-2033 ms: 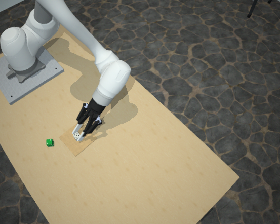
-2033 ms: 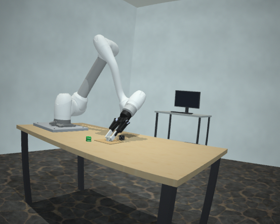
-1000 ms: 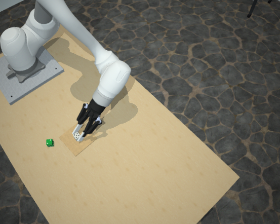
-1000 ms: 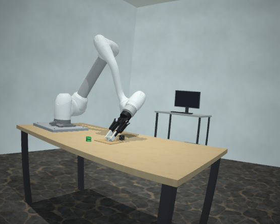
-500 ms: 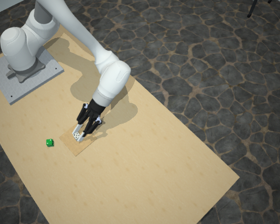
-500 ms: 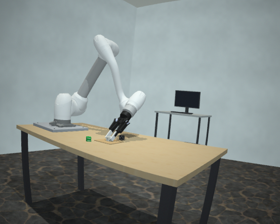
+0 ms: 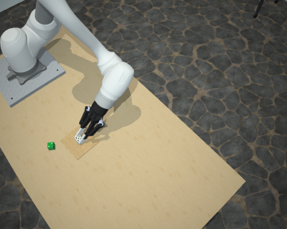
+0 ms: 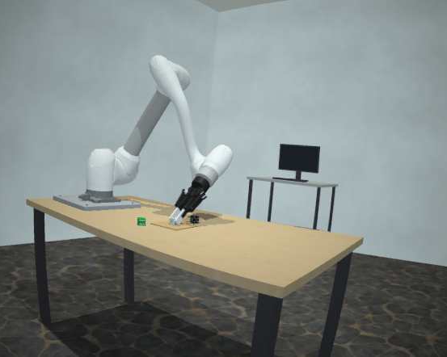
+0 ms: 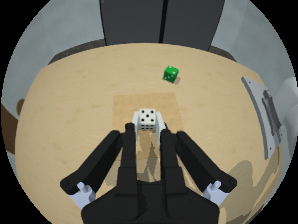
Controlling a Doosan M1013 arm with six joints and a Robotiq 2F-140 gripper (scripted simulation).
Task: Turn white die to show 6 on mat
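Now: the tan mat 20 mm to the right of my hand and 40 mm below it. From my hand the other things lie so: green die 70 mm behind, 140 mm to the right, 20 mm below; then white die 20 mm to the right, 20 mm below; then black die 110 mm to the left, 20 mm below.
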